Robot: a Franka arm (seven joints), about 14 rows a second.
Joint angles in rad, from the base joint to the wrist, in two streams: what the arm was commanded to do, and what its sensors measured. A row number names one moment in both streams.
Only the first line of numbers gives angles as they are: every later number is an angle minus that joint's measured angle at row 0.
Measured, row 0:
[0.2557 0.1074 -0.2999 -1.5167 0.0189 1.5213 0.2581]
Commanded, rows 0 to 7:
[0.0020 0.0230 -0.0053 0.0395 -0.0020 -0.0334 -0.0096]
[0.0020 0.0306 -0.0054 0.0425 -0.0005 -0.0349 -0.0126]
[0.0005 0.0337 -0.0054 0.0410 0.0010 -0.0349 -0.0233]
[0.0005 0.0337 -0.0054 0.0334 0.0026 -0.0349 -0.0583]
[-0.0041 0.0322 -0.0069 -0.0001 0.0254 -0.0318 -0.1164]
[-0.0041 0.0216 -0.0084 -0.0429 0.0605 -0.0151 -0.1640]
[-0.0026 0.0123 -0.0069 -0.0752 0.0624 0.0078 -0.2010]
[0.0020 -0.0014 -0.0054 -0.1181 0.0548 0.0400 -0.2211]
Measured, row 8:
[-0.0020 0.0222 -0.0021 -0.0485 0.0391 -0.0028 -0.1593]
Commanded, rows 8 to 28:
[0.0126 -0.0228 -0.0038 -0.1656 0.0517 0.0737 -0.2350]
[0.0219 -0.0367 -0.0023 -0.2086 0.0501 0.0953 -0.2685]
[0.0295 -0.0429 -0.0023 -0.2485 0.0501 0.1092 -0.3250]
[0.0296 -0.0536 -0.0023 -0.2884 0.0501 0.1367 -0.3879]
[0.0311 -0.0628 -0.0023 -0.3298 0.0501 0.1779 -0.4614]
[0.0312 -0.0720 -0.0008 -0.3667 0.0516 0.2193 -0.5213]
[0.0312 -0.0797 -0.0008 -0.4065 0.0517 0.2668 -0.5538]
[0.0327 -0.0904 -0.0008 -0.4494 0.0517 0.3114 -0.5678]
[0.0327 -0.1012 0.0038 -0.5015 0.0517 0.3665 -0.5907]
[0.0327 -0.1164 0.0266 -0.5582 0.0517 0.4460 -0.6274]
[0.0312 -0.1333 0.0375 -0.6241 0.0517 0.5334 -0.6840]
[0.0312 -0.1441 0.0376 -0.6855 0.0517 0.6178 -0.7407]
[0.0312 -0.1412 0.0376 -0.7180 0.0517 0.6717 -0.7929]
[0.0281 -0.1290 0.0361 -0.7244 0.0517 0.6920 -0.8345]
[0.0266 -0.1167 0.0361 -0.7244 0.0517 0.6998 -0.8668]
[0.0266 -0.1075 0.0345 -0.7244 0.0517 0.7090 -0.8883]
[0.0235 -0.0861 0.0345 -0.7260 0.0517 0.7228 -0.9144]
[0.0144 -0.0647 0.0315 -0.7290 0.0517 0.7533 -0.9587]
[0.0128 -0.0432 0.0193 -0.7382 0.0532 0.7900 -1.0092]
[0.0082 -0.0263 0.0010 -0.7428 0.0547 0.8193 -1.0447]
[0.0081 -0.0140 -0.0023 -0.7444 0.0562 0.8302 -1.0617]
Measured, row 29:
[0.0145 -0.0369 0.0155 -0.7210 0.0395 0.7735 -0.9844]
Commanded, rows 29 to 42:
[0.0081 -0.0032 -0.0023 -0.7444 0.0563 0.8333 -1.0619]
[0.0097 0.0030 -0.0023 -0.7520 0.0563 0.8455 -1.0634]
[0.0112 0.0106 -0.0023 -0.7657 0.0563 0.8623 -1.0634]
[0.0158 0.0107 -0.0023 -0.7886 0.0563 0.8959 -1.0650]
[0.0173 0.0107 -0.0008 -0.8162 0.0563 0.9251 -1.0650]
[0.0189 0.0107 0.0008 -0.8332 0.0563 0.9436 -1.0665]
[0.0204 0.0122 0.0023 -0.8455 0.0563 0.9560 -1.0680]
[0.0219 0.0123 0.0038 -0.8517 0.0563 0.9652 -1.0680]
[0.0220 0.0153 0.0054 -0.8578 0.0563 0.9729 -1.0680]
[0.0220 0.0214 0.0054 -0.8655 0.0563 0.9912 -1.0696]
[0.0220 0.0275 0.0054 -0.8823 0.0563 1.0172 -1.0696]
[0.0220 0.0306 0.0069 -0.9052 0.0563 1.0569 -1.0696]
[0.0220 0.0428 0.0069 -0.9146 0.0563 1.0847 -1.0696]
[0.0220 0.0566 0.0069 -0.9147 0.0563 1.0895 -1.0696]
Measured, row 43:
[0.0177 0.0409 0.0096 -0.8809 0.0396 1.0188 -1.0326]
